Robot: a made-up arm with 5 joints. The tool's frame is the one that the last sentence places. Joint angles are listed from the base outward.
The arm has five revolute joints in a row. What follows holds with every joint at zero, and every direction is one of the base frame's. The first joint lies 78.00 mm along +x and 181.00 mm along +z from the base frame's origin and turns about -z. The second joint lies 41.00 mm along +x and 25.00 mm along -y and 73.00 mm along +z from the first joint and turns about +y. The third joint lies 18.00 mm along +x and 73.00 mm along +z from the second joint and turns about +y. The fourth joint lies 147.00 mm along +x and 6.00 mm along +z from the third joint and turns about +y. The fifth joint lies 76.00 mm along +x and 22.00 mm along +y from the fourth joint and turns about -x. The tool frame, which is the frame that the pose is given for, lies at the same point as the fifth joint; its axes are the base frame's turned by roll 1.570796, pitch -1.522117 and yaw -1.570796 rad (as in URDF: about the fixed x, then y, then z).
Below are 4 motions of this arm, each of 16 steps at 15 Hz.
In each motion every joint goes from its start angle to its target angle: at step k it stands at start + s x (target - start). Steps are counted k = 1, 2, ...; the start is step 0. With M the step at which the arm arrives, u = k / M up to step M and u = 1 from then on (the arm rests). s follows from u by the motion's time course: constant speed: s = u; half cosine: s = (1 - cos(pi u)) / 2; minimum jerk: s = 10 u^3 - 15 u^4 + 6 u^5.
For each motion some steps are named. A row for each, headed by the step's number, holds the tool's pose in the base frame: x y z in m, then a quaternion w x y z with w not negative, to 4 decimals.
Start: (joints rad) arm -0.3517 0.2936 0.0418 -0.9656 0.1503
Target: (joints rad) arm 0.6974 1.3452 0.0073 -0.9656 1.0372
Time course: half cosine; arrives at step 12
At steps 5, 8, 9, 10, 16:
5: 0.3675 -0.0137 0.2268 0.6003 -0.1831 -0.7693 0.1196
8: 0.3139 -0.1129 0.1342 0.7421 -0.3725 -0.5433 0.1242
9: 0.2884 -0.1307 0.1114 0.7763 -0.3988 -0.4723 0.1232
10: 0.2670 -0.1406 0.0949 0.8011 -0.4113 -0.4173 0.1219
16: 0.2480 -0.1463 0.0819 0.8211 -0.4166 -0.3712 0.1204

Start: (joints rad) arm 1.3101 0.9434 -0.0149 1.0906 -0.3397
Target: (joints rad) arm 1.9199 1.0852 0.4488 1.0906 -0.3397
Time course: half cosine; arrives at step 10
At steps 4, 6, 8, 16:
4: 0.0816 -0.1326 0.0878 0.5470 0.1732 0.2725 -0.7724
6: 0.0615 -0.0964 0.0841 0.4548 0.2514 0.3237 -0.7907
8: 0.0551 -0.0660 0.0860 0.3788 0.3209 0.3538 -0.7927
16: 0.0549 -0.0547 0.0879 0.3498 0.3485 0.3625 -0.7904

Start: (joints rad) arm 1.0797 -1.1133 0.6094 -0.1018 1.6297
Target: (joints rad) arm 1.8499 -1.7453 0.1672 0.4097 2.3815
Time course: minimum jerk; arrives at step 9
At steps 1, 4, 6, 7, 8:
1: 0.1543 -0.1522 0.4234 0.4468 -0.8636 -0.2037 0.1143
4: 0.0949 -0.1064 0.4641 0.3515 -0.9302 0.0572 0.0886
6: 0.0714 -0.0305 0.4797 0.2497 -0.9041 0.3412 0.0620
7: 0.0742 -0.0033 0.4783 0.2144 -0.8729 0.4351 0.0530
8: 0.0775 0.0095 0.4764 0.1971 -0.8537 0.4795 0.0486

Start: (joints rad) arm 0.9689 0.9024 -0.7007 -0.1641 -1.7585
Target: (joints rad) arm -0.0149 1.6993 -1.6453 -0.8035 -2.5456
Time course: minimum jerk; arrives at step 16
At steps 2, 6, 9, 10, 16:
2: 0.2673 -0.2717 0.2591 0.1312 0.2932 -0.6337 -0.7037
6: 0.3330 -0.2179 0.2654 0.1335 0.4723 -0.6050 -0.6270
9: 0.3867 -0.1204 0.2718 0.1283 0.6955 -0.4822 -0.5170
10: 0.3943 -0.0858 0.2734 0.1246 0.7579 -0.4238 -0.4801
16: 0.3918 0.0017 0.2766 0.1107 0.8846 -0.2412 -0.3835

